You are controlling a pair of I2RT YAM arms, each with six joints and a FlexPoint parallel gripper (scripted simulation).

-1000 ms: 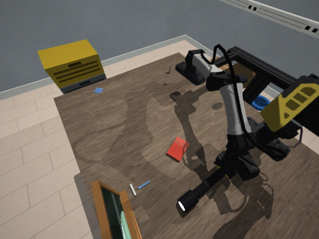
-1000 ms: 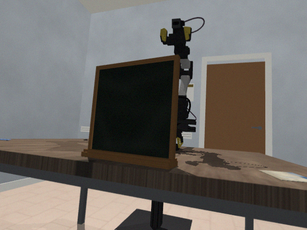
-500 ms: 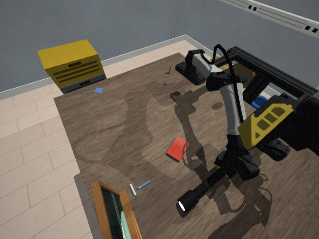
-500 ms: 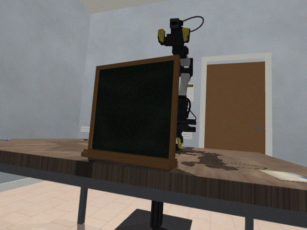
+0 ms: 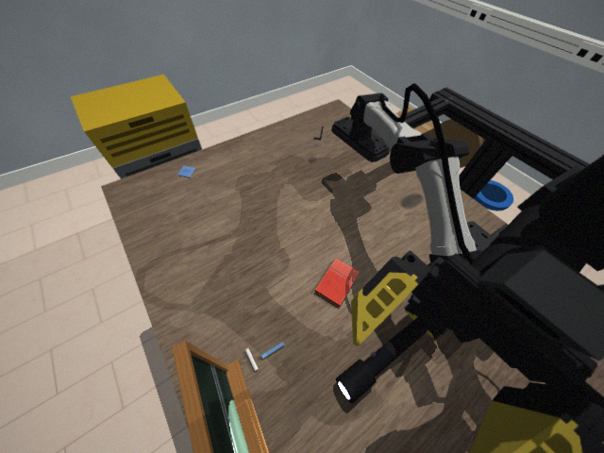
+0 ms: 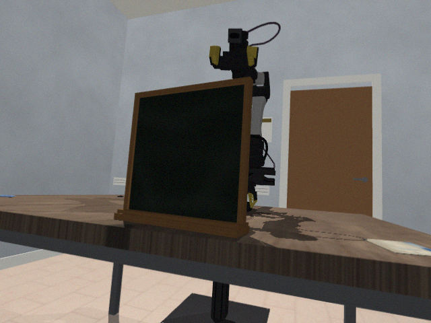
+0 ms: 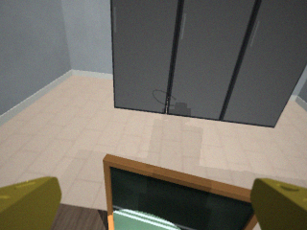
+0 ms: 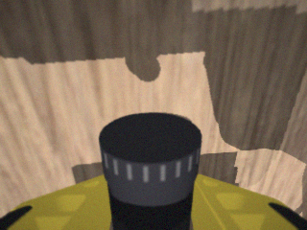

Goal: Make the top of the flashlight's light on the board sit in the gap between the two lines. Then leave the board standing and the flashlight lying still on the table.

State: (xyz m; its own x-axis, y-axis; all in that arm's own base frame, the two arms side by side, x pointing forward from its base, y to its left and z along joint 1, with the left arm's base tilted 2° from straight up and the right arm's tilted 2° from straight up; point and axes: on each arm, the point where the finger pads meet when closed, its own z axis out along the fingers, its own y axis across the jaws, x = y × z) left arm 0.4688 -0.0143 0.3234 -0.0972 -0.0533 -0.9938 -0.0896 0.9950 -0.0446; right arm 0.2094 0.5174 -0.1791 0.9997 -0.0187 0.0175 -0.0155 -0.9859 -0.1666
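Observation:
The flashlight lies 480 mm below my left hand and 160 mm behind it. The rest, counted from my left hand: board 350 mm below, 190 mm ahead, 30 mm to the right; blue chalk 500 mm below, 160 mm to the right, 60 mm ahead; white chalk 500 mm below, 160 mm to the right, 120 mm ahead.
My right hand is 14 cm short of the flashlight and 1 cm to the right of it. The rest, counted from my right hand: red block 21 cm to the right, 12 cm ahead, 2 cm below; blue chalk 36 cm ahead, 15 cm to the right, 2 cm below; white chalk 42 cm ahead, 15 cm to the right, 2 cm below.

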